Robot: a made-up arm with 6 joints.
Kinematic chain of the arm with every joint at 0, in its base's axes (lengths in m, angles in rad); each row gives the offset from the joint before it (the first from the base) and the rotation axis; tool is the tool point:
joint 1: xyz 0 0 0.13 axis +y
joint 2: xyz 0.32 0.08 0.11 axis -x
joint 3: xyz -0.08 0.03 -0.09 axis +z
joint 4: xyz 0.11 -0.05 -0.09 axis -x
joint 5: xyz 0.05 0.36 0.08 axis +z
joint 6: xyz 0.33 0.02 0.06 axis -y
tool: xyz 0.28 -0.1 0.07
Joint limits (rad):
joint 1: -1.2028..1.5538
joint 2: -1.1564..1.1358
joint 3: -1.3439..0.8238
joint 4: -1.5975..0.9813
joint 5: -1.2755..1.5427
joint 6: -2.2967..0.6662
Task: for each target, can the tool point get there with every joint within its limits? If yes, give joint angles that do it. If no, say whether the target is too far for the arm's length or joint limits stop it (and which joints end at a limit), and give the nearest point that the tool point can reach.
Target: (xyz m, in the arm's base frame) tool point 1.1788 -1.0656 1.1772
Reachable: no: too far | nearest point 0.7710 -0.6739 0.8149 | short by 0.672 m
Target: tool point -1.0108 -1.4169 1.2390
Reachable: no: too far | nearest point -0.4534 -0.5810 0.7723 | short by 1.108 m
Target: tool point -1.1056 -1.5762 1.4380
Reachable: no: too far | nearest point -0.4398 -0.5681 0.8095 | short by 1.362 m
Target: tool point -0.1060 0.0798 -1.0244
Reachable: yes | joints 1.0271 0.9451 -0.0904 0.6263 0.8266 -0.0601
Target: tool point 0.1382 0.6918 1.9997
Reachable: no: too far | nearest point 0.0926 0.5141 1.3270 | short by 0.697 m
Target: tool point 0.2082 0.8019 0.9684
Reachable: yes | joints -0.5018 -0.4333 0.1505 -0.0910 1.1563 0.2456
